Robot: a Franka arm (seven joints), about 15 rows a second.
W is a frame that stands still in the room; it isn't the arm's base.
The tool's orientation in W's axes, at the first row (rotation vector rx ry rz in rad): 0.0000 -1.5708 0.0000
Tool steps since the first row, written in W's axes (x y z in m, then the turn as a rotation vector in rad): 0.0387 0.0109 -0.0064 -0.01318 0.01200 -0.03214; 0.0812 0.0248 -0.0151 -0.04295 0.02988 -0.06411; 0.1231 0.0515 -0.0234 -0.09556 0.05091 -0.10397; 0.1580 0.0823 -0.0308 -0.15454 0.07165 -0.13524; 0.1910 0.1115 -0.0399 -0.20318 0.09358 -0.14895
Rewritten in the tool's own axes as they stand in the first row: -0.0064 0.0109 -0.0387 -0.03214 0.01200 0.01318; -0.0151 0.0248 -0.0812 -0.06411 0.02988 0.04295; -0.0234 0.0515 -0.1231 -0.10397 0.05091 0.09556; -0.0308 0.0823 -0.1580 -0.13524 0.07165 0.15454; -0.0399 0.1115 -0.1910 -0.14895 0.09358 0.20318
